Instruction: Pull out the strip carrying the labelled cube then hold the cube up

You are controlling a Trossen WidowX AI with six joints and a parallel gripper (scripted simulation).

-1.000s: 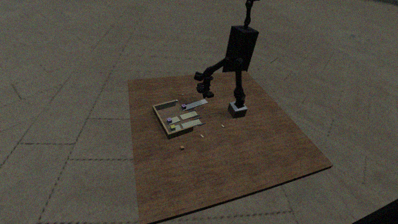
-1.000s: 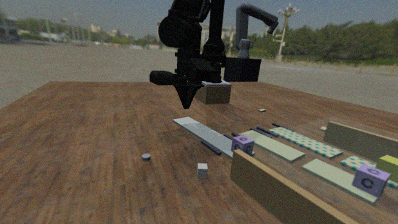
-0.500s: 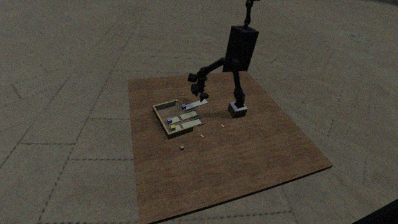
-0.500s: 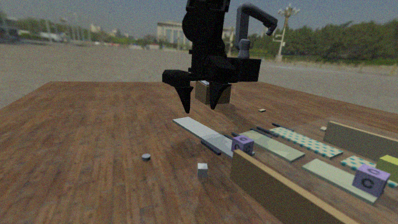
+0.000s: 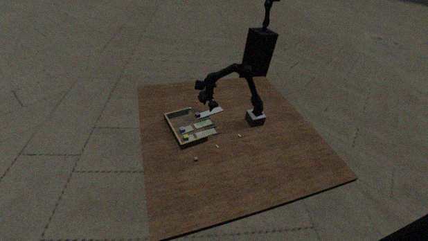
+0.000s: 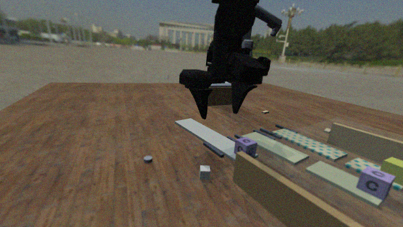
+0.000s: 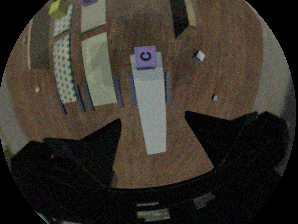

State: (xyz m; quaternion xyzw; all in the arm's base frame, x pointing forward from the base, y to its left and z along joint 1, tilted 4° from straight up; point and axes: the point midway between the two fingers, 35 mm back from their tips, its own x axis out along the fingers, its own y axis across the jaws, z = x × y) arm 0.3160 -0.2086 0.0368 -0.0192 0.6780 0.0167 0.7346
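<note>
My gripper tip is now 10 cm to the left of the cube, 10 cm short of it and 5 cm above it. Round my gripper tip: disc (17 cm to the right, 6 cm below, 1 cm ahead).
</note>
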